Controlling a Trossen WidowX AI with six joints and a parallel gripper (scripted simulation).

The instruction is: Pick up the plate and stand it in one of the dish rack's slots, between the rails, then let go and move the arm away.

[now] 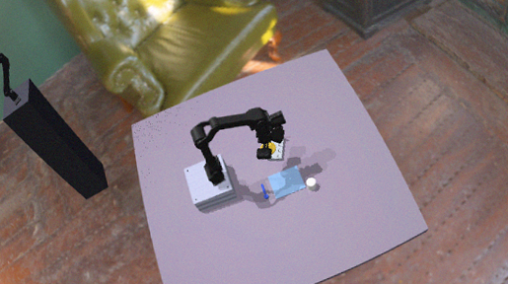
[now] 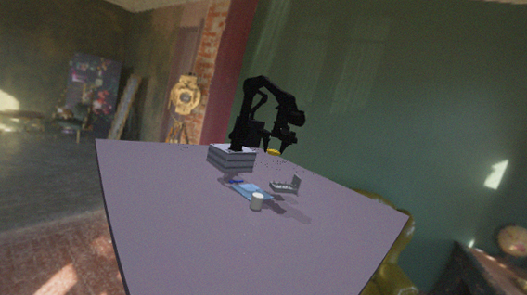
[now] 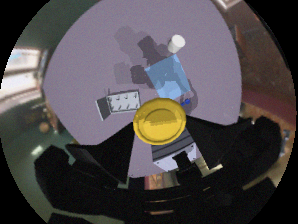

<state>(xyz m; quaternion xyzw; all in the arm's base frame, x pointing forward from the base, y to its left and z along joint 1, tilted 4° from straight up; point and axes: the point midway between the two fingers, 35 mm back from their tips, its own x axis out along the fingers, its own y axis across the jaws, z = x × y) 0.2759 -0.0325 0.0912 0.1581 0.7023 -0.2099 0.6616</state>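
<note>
The grey dish rack lies 150 mm below my gripper tip, 90 mm to the left of it and 50 mm ahead of it. Also, from my gripper tip: white cup (190 mm to the right, 150 mm below, 110 mm ahead); then blue utensil (170 mm below, 100 mm to the right, 100 mm behind); then yellow plate (10 mm above).
</note>
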